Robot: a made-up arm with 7 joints.
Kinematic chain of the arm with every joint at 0, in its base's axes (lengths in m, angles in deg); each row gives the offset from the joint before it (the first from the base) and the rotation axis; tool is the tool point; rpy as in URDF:
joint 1: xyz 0 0 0 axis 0.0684 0.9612 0.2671
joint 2: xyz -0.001 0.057 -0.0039 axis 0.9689 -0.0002 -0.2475
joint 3: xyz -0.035 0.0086 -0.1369 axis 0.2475 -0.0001 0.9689
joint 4: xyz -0.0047 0 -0.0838 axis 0.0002 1 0
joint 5: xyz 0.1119 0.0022 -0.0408 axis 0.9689 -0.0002 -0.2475
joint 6: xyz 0.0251 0 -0.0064 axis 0.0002 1 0
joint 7: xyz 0.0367 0 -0.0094 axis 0.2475 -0.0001 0.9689
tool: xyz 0 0 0 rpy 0 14.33 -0.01
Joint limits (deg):
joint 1: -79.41..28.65
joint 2: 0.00..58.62
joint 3: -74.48..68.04
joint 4: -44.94..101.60
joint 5: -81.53..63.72
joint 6: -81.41..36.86
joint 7: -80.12..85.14
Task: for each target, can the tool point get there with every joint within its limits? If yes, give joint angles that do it. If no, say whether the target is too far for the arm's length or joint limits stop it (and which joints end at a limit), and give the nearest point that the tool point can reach.
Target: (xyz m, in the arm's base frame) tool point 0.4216 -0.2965 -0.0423
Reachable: no: too far | nearest point 0.3199 -0.1503 -0.0658 | short by 0.180 m
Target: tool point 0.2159 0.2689 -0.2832
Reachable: yes | joints -43.10 34.14 48.09 86.77 -41.39 3.99 -39.69
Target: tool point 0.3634 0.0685 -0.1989
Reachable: yes | joints -62.62 4.78 33.29 55.62 -11.29 23.46 36.58
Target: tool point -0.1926 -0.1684 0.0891
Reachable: no: joint limits stop it (at a limit: joint 1, joint 2, joint 3, joint 4, joint 5) | nearest point -0.0692 -0.0618 -0.0925 | short by 0.244 m
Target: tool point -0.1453 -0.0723 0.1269
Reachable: no: joint limits stop it (at a limit: joint 1, joint 2, joint 3, joint 4, joint 6) | nearest point -0.0685 -0.0575 -0.0917 | short by 0.232 m
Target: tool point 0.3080 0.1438 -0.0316
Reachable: yes | joints -53.67 30.25 6.39 10.66 -15.76 -45.02 22.47
